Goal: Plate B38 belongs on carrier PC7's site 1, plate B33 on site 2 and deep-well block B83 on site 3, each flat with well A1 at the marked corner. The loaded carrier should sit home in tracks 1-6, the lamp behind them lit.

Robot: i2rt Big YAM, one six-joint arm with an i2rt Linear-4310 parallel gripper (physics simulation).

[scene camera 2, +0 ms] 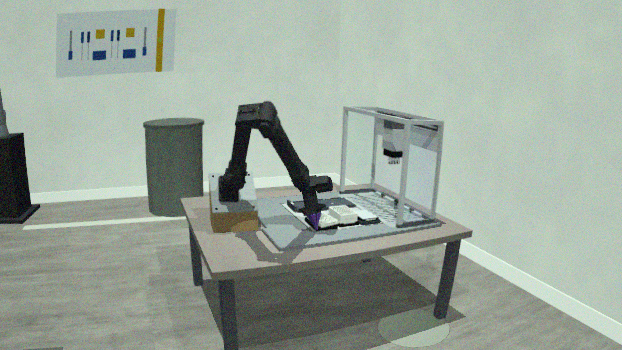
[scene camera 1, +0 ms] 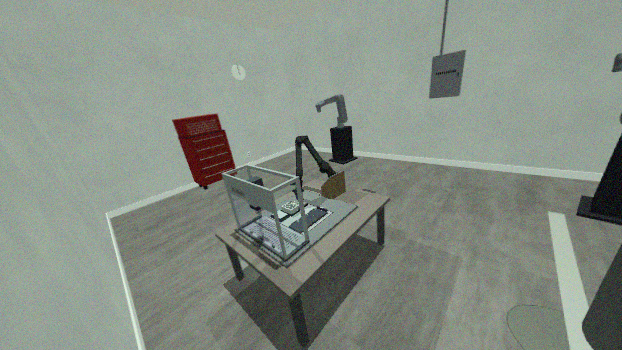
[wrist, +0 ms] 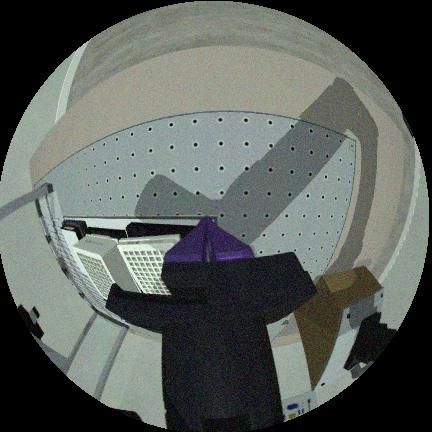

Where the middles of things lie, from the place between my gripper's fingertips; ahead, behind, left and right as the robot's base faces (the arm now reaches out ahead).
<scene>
I see my gripper 430 mm short of the clear-walled frame enclosure [scene camera 2: 414, 182], 280 mm to the right of it and 230 mm below it.
</scene>
